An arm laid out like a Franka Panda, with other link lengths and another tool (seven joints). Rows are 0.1 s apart.
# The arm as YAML. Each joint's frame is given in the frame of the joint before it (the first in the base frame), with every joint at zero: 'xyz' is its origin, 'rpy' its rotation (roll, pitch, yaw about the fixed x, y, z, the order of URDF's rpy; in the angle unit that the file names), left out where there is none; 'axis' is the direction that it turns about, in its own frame. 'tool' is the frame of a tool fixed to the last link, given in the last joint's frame.
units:
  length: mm
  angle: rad
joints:
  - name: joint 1
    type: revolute
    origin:
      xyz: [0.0, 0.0, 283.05]
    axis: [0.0, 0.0, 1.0]
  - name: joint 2
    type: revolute
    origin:
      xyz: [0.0, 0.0, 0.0]
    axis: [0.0, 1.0, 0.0]
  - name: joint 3
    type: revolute
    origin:
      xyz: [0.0, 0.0, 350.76]
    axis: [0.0, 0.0, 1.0]
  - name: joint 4
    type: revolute
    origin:
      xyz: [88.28, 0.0, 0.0]
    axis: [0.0, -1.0, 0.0]
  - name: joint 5
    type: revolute
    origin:
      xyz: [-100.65, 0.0, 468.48]
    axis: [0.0, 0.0, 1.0]
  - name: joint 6
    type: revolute
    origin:
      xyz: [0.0, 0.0, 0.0]
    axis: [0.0, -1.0, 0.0]
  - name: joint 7
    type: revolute
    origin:
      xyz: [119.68, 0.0, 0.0]
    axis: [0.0, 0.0, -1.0]
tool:
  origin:
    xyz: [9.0, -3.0, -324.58]
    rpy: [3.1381, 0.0, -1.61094]
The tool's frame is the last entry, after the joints.
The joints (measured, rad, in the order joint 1, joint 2, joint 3, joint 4, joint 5, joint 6, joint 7), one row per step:
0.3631, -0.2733, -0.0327, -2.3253, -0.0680, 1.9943, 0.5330
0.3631, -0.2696, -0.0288, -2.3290, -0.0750, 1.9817, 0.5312
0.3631, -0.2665, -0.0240, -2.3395, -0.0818, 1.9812, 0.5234
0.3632, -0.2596, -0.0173, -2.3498, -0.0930, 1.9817, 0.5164
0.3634, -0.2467, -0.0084, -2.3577, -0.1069, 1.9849, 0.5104
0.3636, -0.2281, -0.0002, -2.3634, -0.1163, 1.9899, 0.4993
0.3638, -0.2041, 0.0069, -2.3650, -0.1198, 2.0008, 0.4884
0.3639, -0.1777, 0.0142, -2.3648, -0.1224, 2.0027, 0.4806
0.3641, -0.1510, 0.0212, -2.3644, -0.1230, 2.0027, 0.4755
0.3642, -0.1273, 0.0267, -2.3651, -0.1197, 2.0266, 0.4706
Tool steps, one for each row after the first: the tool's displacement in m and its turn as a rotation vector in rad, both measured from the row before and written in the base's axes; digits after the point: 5 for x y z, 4 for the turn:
-0.00576, -0.00191, -0.00527, -0.0138, 0.0164, 0.0082
-0.00512, -0.00093, -0.00743, -0.0111, 0.0115, 0.0157
-0.00506, -0.00106, -0.00907, -0.0161, 0.0125, 0.0191
-0.00399, -0.00018, -0.01054, -0.0189, 0.0123, 0.0221
-0.00365, 0.00081, -0.01231, -0.0149, 0.0162, 0.0245
-0.00139, 0.00285, -0.01274, -0.0076, 0.0142, 0.0208
-0.00408, 0.00182, -0.01375, -0.0109, 0.0228, 0.0166
-0.00517, 0.00174, -0.01391, -0.0102, 0.0249, 0.0124
0.00158, 0.00545, -0.01169, 0.0043, 0.0031, 0.0107

